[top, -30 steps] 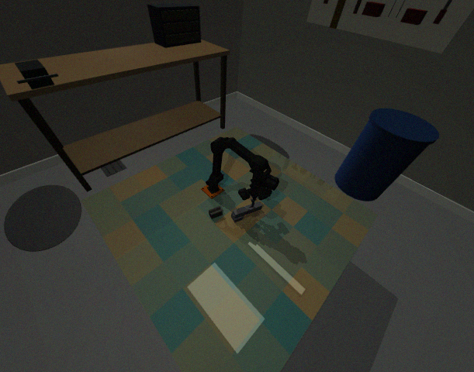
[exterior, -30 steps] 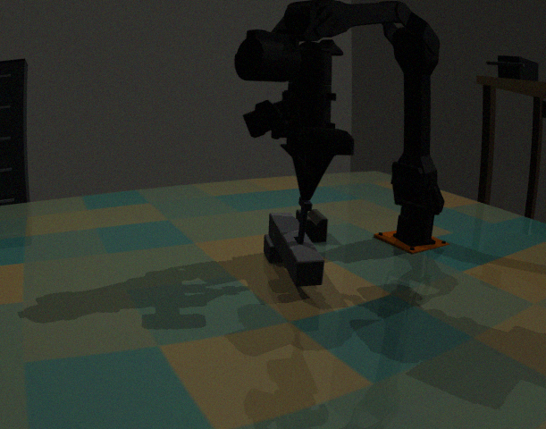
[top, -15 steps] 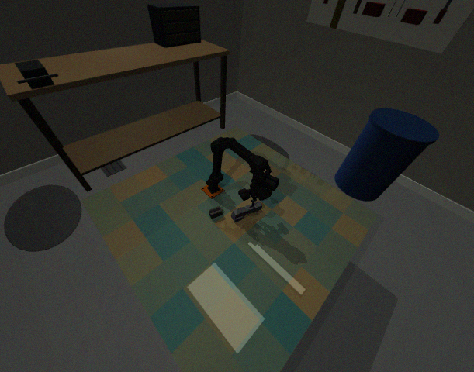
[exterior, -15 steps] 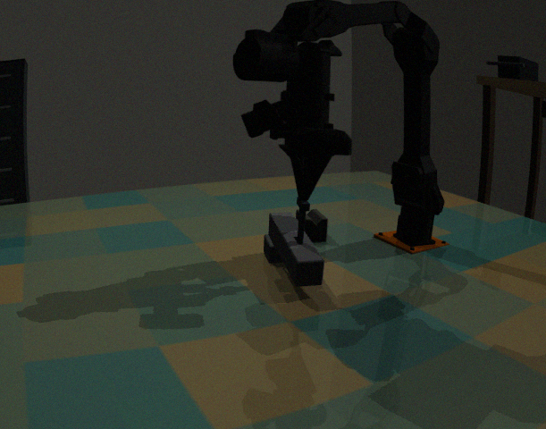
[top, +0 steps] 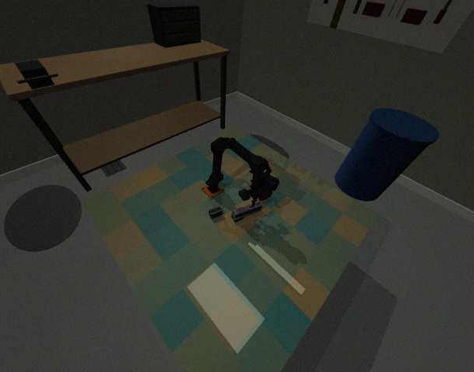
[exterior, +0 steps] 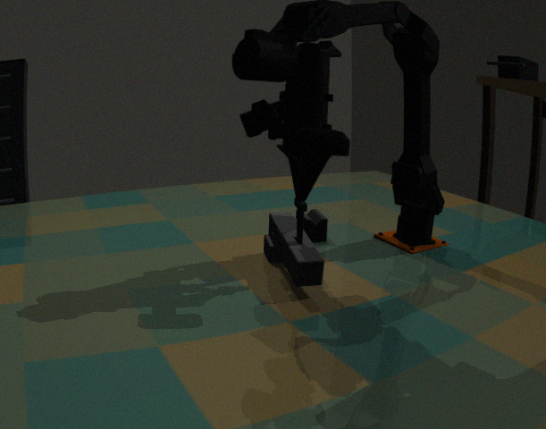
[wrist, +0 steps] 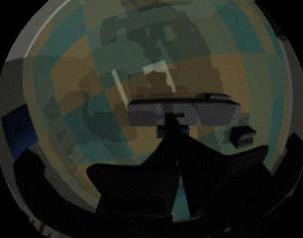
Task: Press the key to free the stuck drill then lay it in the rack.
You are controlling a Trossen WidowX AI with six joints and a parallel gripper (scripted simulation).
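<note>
The short key is 30 mm below my gripper tip. Round my gripper tip: dark rack 200 mm to the right, 100 mm below, 100 mm behind; drill 70 mm below, 60 mm to the right, 10 mm behind; long grey block 80 mm below, 40 mm to the right, 10 mm behind.
</note>
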